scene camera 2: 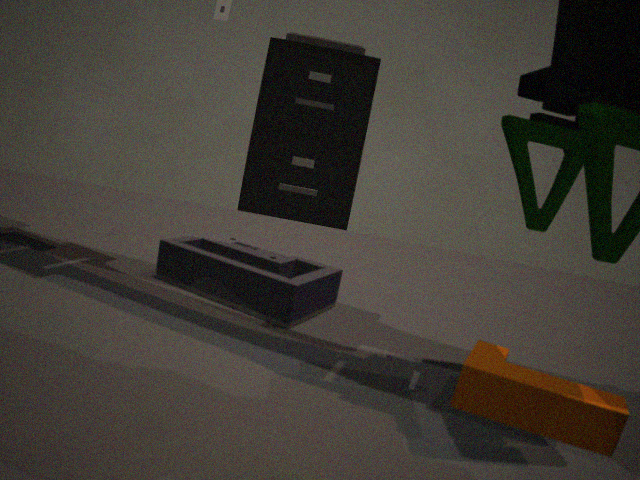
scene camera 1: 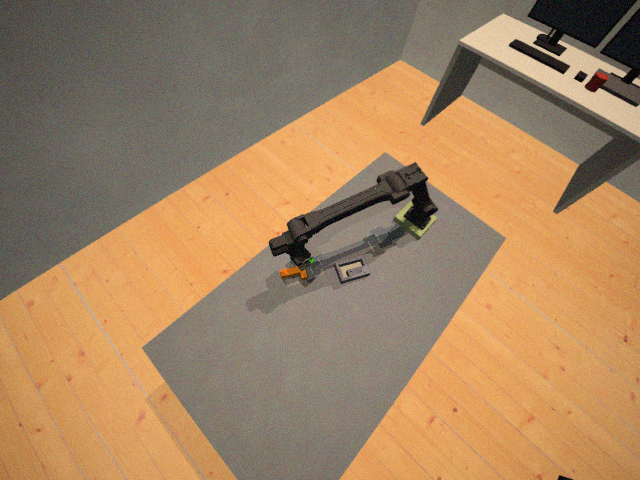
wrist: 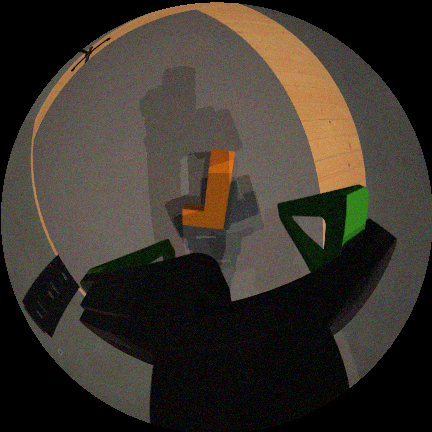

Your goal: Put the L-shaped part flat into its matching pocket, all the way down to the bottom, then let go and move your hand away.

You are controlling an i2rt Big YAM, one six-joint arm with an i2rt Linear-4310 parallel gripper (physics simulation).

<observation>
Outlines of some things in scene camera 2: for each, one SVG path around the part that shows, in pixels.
My gripper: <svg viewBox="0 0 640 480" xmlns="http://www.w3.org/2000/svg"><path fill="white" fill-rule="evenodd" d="M559 0L551 66L521 75L517 95L543 102L543 110L565 116L576 116L575 121L544 113L531 113L530 119L513 115L502 116L501 126L518 182L526 227L540 232L547 231L584 165L592 257L597 261L615 264L640 232L639 192L620 225L612 233L612 186L615 146L620 145L640 151L640 0ZM529 141L560 148L564 152L555 181L540 209L537 204L527 146Z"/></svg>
An orange L-shaped part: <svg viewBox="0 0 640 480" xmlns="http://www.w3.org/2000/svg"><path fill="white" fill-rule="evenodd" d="M478 340L463 364L450 405L451 407L612 457L629 417L625 397L508 363L506 359L509 349Z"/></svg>
</observation>
